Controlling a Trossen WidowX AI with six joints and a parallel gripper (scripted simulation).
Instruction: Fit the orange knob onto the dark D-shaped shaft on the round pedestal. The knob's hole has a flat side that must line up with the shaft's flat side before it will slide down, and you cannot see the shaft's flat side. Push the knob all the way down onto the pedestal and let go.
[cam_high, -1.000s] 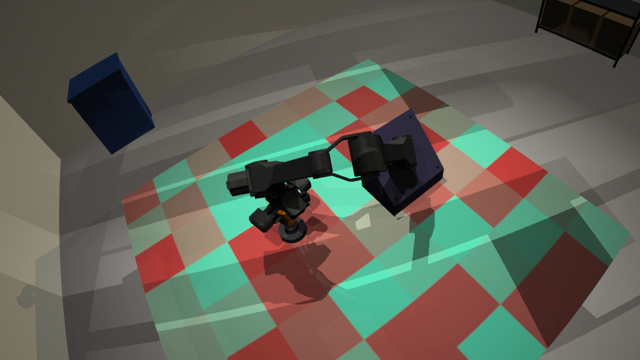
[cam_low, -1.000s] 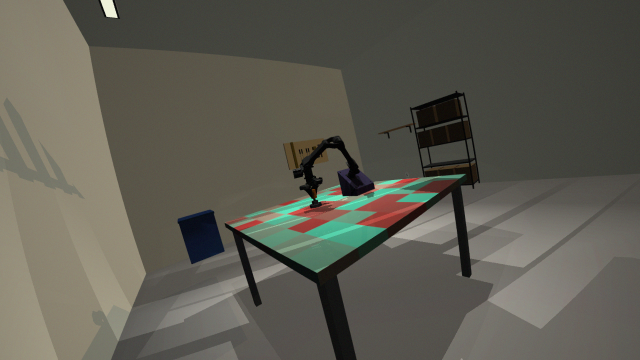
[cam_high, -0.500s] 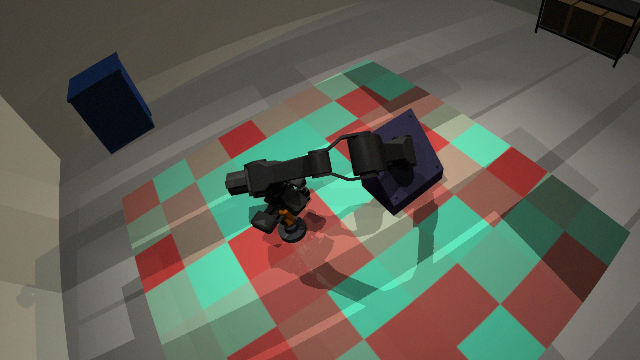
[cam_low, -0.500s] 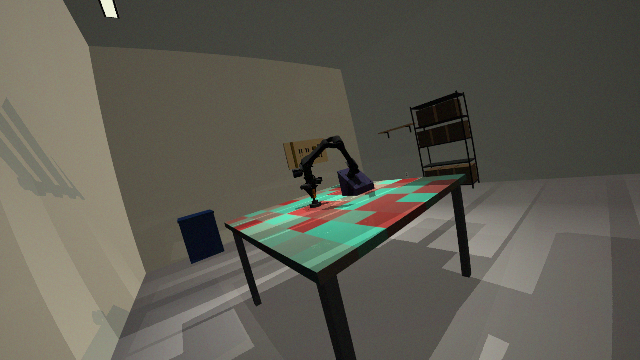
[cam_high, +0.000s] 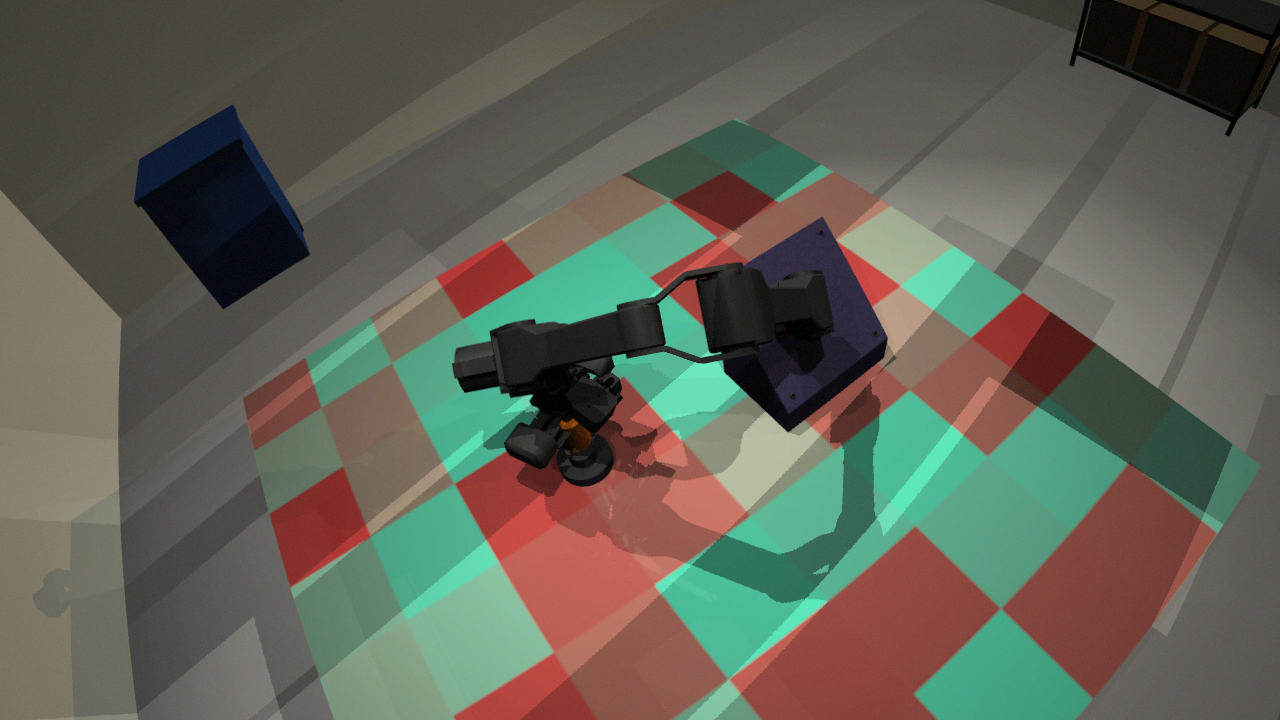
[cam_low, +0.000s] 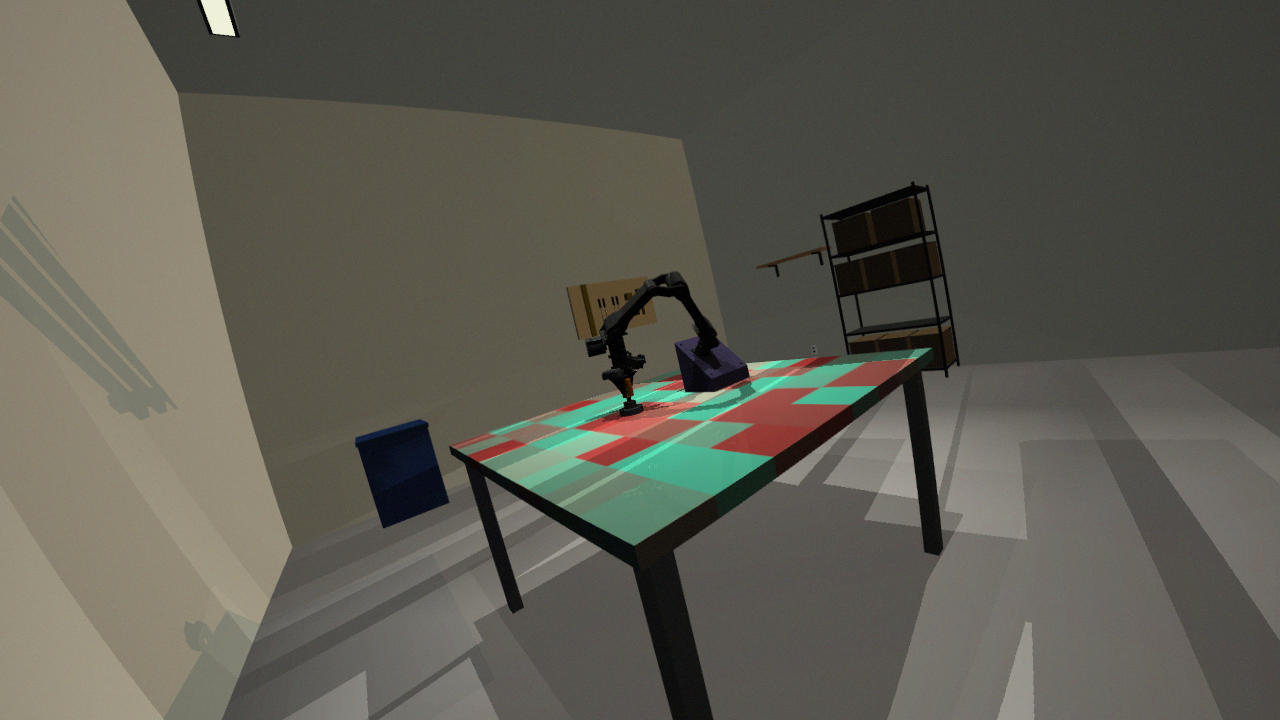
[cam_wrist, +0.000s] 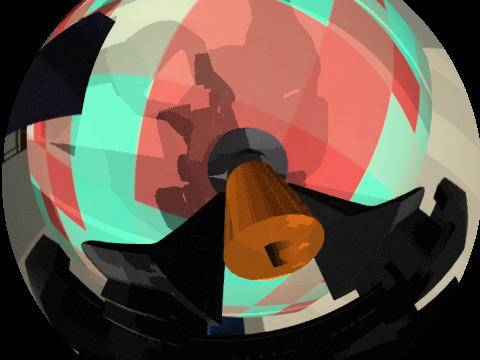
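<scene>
Now: the orange knob 20 mm above my gripper tip. From my gripper tip the other things lie so: round dark pedestal (40 mm below).
</scene>
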